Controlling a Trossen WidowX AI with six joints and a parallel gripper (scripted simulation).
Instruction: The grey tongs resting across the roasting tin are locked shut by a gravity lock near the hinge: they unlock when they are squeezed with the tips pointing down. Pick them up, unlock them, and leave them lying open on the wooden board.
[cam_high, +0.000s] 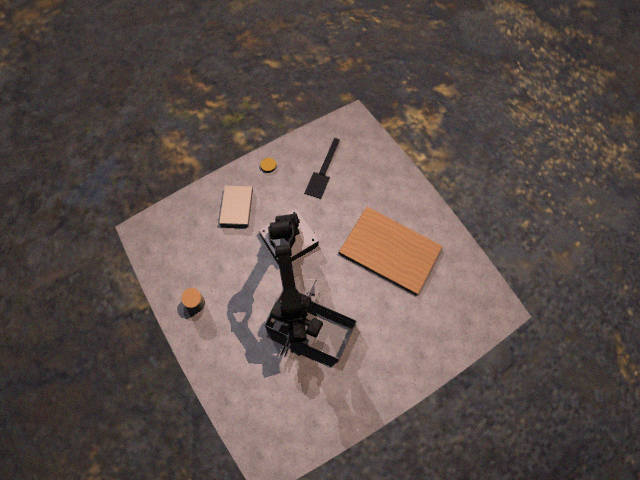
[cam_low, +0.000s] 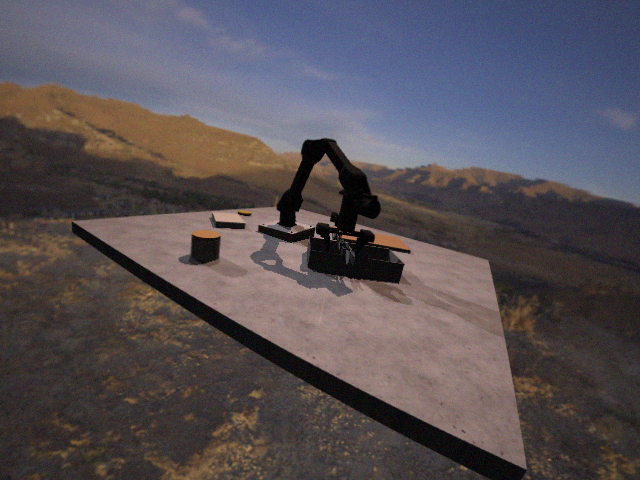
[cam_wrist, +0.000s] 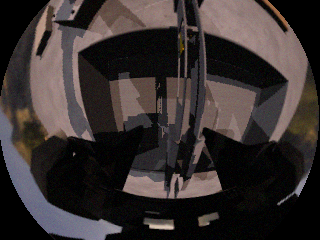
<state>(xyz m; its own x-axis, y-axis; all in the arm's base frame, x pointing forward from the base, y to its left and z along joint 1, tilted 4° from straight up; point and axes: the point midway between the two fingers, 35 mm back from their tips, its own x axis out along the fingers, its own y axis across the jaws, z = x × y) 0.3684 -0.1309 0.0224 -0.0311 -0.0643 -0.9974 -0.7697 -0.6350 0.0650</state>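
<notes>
The roasting tin is 20 mm ahead of my gripper tip and 50 mm to the left of it. Also, from my gripper tip: wooden board (130 mm behind, 470 mm to the left, 20 mm below); then pale flat block (580 mm behind, 20 mm to the right, 20 mm below); then black spatula (590 mm behind, 390 mm to the left, 30 mm below).
</notes>
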